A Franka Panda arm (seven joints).
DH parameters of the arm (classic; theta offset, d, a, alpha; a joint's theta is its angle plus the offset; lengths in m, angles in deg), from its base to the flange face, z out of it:
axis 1: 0 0.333 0 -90
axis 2: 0 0 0 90
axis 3: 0 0.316 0.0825 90
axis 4: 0 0 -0.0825 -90
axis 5: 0 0.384 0 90
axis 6: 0 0 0.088 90
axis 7: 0 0.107 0 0
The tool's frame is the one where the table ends.
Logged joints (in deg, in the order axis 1, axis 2, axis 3, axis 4, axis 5, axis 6, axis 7), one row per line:
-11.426 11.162 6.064 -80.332 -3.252 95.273 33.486
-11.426 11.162 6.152 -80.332 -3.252 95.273 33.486
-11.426 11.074 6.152 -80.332 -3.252 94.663 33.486
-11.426 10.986 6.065 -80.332 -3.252 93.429 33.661
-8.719 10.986 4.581 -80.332 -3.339 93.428 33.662
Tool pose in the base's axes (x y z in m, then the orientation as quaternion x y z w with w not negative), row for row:
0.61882 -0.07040 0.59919 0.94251 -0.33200 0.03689 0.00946
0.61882 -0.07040 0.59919 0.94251 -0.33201 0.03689 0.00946
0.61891 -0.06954 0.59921 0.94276 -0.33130 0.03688 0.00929
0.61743 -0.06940 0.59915 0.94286 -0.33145 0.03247 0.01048
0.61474 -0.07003 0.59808 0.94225 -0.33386 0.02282 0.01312
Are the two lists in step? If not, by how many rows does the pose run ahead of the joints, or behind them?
The pose runs 1 row behind the joints: the pose in row i belongs to the joints in row i - 1.
